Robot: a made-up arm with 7 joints. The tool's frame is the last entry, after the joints. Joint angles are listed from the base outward.
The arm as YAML. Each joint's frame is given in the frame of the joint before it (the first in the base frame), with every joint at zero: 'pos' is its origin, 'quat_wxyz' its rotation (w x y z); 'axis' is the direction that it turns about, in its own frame. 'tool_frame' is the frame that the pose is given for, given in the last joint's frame.
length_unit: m
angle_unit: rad
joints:
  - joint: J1
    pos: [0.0, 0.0, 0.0]
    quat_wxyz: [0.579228, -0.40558, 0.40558, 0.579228]
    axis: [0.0, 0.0, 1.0]
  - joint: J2
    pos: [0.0, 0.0, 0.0]
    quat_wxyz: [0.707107, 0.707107, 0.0, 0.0]
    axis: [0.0, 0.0, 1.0]
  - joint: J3
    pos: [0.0, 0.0, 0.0]
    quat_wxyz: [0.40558, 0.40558, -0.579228, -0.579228]
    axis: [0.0, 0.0, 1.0]
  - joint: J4
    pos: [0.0, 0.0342, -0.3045]
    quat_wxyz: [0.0, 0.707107, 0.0, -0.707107]
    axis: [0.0, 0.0, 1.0]
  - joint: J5
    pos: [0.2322, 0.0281, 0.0]
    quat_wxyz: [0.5, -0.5, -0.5, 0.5]
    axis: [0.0, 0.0, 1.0]
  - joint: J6
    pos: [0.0, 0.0, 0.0]
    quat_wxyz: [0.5, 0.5, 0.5, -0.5]
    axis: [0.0, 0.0, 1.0]
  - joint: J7
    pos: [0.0, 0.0, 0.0]
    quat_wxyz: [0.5, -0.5, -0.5, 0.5]
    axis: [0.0, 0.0, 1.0]
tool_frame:
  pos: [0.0, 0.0, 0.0]
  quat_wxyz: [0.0, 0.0, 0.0, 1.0]
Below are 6 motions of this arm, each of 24 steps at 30 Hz.
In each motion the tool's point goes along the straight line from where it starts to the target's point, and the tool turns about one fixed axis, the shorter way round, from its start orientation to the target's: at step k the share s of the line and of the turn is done. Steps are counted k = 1, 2, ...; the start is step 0. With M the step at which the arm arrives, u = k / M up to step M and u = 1 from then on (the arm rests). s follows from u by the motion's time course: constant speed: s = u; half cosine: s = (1 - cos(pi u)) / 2; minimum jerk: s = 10 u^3 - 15 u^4 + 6 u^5.
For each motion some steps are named. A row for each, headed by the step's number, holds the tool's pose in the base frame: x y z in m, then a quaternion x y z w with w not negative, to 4 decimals.
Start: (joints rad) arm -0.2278 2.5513 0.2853 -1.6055 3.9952 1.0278 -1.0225
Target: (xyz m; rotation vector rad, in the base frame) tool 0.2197 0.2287 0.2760 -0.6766 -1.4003 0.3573
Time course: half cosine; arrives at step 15
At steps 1, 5, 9, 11, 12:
1: 0.1931 0.1020 0.3589 -0.4794 -0.5195 -0.3906 0.5897
5: 0.1996 0.1326 0.3388 -0.4511 -0.5656 -0.2631 0.6382
9: 0.2104 0.1844 0.3049 -0.3817 -0.6155 -0.0360 0.6886
11: 0.2153 0.2075 0.2899 -0.3429 -0.6256 0.0667 0.6976
12: 0.2171 0.2165 0.2840 -0.3266 -0.6275 0.1064 0.6987

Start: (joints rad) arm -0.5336 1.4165 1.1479 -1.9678 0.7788 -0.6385 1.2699
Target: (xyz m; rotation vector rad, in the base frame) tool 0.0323 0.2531 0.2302 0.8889 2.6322 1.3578
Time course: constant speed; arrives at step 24
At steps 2, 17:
2: 0.0442 0.2594 0.2351 0.3301 0.8339 0.3981 0.1927
17: 0.0361 0.2551 0.2318 0.3020 0.8485 0.4274 0.0785

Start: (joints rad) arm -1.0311 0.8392 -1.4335 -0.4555 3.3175 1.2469 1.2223
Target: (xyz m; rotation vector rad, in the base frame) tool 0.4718 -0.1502 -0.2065 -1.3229 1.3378 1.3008
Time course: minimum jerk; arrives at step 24
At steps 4, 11, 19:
4: 0.4507 0.2139 -0.1860 -0.5243 0.3425 0.6703 0.3981
11: 0.4592 0.0679 -0.1942 -0.5289 0.4218 0.6134 0.4075
19: 0.4704 -0.1258 -0.2051 -0.5272 0.5205 0.5289 0.4140

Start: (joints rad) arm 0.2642 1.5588 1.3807 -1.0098 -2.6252 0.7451 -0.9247
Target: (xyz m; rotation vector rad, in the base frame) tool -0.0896 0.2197 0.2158 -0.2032 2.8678 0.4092
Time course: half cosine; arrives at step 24
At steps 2, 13, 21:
2: 0.0471 0.4544 0.1956 -0.4667 -0.8817 -0.0210 0.0659
13: -0.0291 0.3235 0.2069 0.1763 0.9794 0.0911 0.0383
21: -0.0843 0.2288 0.2150 -0.0479 0.9832 0.1360 0.1118

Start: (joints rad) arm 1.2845 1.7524 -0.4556 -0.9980 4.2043 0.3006 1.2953
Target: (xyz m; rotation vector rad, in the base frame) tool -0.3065 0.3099 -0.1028 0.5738 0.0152 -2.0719
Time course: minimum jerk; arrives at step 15
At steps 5, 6, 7, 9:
5: -0.1492 0.4484 -0.0771 0.1811 0.2510 -0.8620 0.4015
6: -0.1706 0.4296 -0.0806 0.1892 0.2183 -0.8635 0.4133
7: -0.1945 0.4085 -0.0845 0.1980 0.1815 -0.8639 0.4260
9: -0.2433 0.3656 -0.0925 0.2150 0.1056 -0.8605 0.4496

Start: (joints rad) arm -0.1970 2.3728 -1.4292 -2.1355 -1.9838 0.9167 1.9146
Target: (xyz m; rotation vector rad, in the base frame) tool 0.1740 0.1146 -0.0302 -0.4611 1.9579 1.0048
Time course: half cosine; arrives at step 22
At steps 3, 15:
3: 0.0644 0.3043 -0.0143 0.3177 -0.4548 -0.7084 0.4364
15: 0.1476 0.1602 -0.0264 -0.2431 0.7762 0.5343 0.2303

